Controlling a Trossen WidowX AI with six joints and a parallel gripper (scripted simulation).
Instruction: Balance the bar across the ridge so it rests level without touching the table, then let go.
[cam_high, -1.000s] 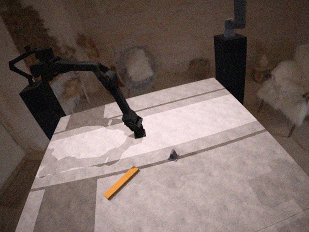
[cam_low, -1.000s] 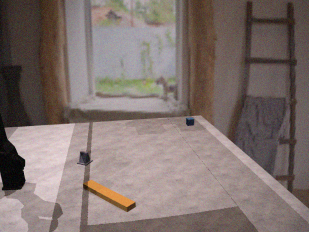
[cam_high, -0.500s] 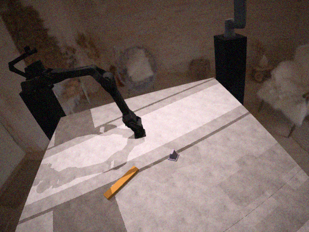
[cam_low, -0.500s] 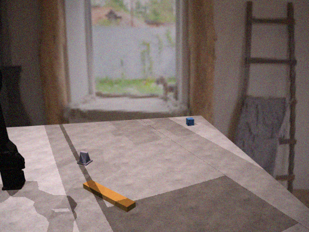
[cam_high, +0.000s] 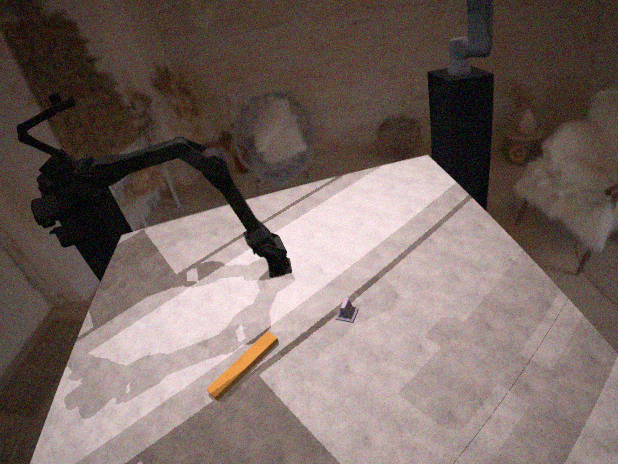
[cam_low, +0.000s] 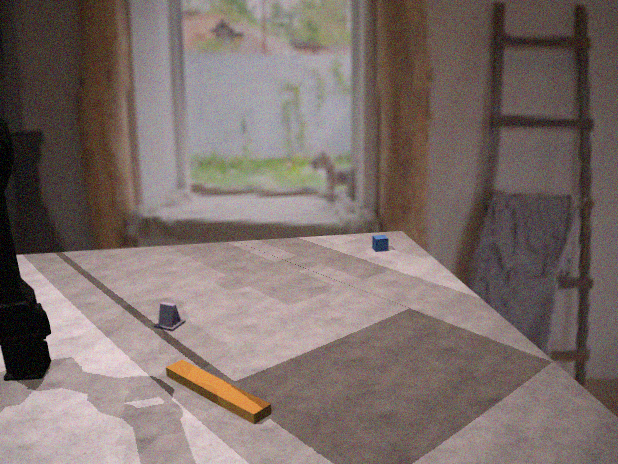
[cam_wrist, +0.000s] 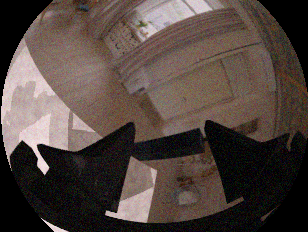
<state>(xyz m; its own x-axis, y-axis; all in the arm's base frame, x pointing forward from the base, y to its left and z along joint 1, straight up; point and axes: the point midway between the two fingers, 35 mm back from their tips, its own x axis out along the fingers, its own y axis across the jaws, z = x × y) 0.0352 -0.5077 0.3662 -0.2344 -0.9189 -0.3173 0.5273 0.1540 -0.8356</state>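
Now: gripper tip 280 mm short of the bar, 430 mm to the right of it and 350 mm above it. The rest, counted from my gripper tip: blue cube (710 mm ahead, 1040 mm to the left, 340 mm below).
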